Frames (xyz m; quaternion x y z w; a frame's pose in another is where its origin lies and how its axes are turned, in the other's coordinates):
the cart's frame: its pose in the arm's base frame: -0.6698 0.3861 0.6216 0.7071 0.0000 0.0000 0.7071
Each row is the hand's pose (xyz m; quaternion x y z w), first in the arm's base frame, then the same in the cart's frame.
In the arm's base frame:
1: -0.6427 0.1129 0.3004 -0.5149 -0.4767 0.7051 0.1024
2: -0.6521 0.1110 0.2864 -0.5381 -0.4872 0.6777 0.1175
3: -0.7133 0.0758 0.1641 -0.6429 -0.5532 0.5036 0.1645
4: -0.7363 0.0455 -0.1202 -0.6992 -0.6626 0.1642 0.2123
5: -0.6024 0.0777 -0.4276 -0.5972 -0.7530 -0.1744 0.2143
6: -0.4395 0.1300 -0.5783 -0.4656 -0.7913 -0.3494 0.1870
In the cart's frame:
1: 0.0271 -0.3212 0.2732 0.4365 -0.1615 -0.8357 0.2917
2: 0.0177 -0.3352 0.2751 0.4636 -0.1347 -0.8237 0.2974
3: -0.0435 -0.4575 0.3103 0.5709 0.0351 -0.7473 0.3383
4: -0.0665 -0.7418 0.3406 0.6445 0.3524 -0.5846 0.3443
5: 0.0674 -1.0492 0.3084 0.5738 0.6558 -0.4091 0.2708
6: 0.2303 -1.1999 0.2561 0.4615 0.8066 -0.3125 0.1970

